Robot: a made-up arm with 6 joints.
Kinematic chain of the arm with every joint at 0, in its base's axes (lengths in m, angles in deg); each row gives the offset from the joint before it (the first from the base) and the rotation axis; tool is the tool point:
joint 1: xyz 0 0 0.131 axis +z
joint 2: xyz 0 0.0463 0 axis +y
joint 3: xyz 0 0 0.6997 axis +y
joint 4: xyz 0 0 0.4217 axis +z
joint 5: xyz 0 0 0 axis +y
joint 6: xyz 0 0 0.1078 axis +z
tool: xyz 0 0 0
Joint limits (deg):
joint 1: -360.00..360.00
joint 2: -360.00..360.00
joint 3: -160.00..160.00
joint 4: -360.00..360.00
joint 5: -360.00..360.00
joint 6: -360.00..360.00
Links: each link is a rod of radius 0.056 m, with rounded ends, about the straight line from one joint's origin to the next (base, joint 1, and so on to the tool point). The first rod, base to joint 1, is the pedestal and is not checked.
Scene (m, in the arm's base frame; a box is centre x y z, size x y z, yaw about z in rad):
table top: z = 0
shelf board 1: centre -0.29 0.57 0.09 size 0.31 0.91 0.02 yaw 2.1
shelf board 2: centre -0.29 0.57 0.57 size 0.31 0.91 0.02 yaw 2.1
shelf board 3: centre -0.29 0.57 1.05 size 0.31 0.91 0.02 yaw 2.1
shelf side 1: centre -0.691 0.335 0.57 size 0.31 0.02 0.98 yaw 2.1
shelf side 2: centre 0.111 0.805 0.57 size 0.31 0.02 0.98 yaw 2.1
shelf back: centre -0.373 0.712 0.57 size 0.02 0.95 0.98 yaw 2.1
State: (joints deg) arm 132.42 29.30 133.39 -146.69 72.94 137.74
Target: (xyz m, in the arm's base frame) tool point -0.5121 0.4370 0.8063
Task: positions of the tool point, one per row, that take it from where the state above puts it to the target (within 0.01 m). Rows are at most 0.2 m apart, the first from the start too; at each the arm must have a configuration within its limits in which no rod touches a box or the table.
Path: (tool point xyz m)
1: -0.3534 0.2777 0.4232
2: -0.2881 0.1501 0.4839
3: -0.1845 0.0543 0.5138
4: -0.2505 0.0860 0.5691
5: -0.3030 0.1187 0.6382
6: -0.3398 0.1497 0.7184
7: -0.3596 0.1762 0.8063
8: -0.4500 0.2955 0.8193
9: -0.5121 0.4370 0.8063

